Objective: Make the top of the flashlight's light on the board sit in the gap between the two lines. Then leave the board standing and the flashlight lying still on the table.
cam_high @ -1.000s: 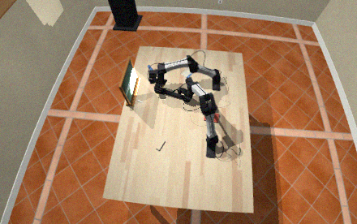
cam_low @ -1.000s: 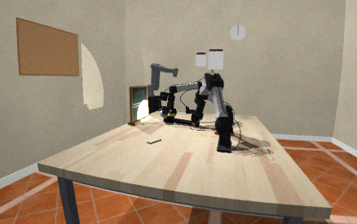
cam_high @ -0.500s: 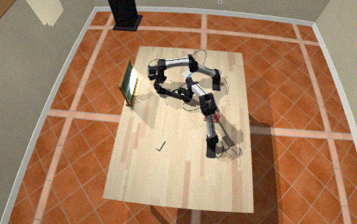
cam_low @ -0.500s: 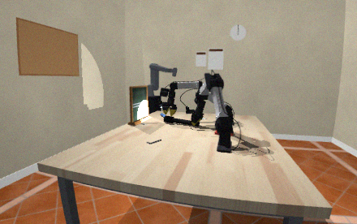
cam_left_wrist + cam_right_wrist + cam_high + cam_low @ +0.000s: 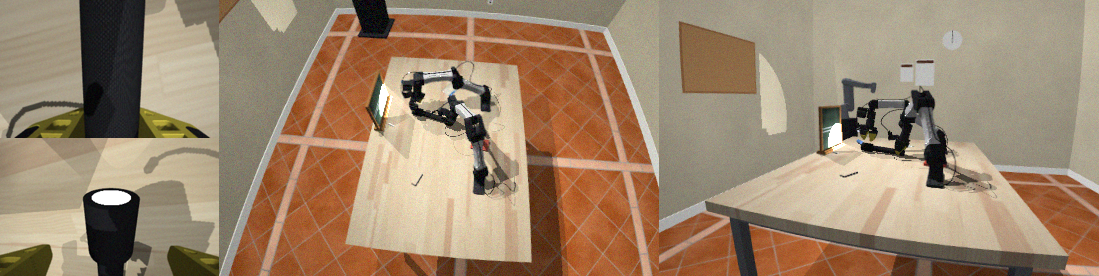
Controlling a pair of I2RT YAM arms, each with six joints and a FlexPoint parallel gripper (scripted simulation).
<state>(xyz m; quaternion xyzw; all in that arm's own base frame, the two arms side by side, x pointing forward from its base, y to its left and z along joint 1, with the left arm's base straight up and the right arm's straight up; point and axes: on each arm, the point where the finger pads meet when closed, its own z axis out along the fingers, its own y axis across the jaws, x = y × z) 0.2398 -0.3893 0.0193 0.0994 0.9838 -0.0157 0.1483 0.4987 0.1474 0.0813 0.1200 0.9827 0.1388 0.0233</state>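
Note:
My right gripper is now 2 cm past the flashlight head, 2 cm to the right of it and 5 cm above it. From my right hand the other things lie so: white stick (17 cm ahead, 14 cm to the left, 8 cm below); green board (25 cm ahead, 4 cm to the left, 7 cm above); blue screwdriver (12 cm ahead, 19 cm to the right, 7 cm below).

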